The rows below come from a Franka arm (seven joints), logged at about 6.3 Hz.
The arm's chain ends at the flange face. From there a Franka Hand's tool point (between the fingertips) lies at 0.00 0.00 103.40 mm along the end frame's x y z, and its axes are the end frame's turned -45 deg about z.
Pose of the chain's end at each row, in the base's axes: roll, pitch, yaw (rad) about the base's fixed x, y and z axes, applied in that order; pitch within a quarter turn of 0, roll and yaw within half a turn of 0; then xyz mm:
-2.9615 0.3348 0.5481 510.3 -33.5 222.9
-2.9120 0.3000 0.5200 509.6 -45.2 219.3
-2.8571 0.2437 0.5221 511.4 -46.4 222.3
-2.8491 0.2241 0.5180 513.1 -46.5 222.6
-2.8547 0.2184 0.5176 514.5 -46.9 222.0
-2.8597 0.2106 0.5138 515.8 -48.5 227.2
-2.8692 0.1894 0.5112 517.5 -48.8 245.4
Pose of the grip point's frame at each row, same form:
-2.7795 0.1130 1.3237 472.1 -35.1 126.8
-2.7698 0.0553 1.2809 472.1 -39.6 123.1
-2.7698 -0.0220 1.2683 476.2 -33.2 126.0
-2.7774 -0.0417 1.2626 479.2 -31.5 126.1
-2.7852 -0.0421 1.2637 481.3 -32.1 125.2
-2.7941 -0.0445 1.2614 483.6 -33.7 130.1
-2.8154 -0.0537 1.2617 487.5 -33.7 147.6

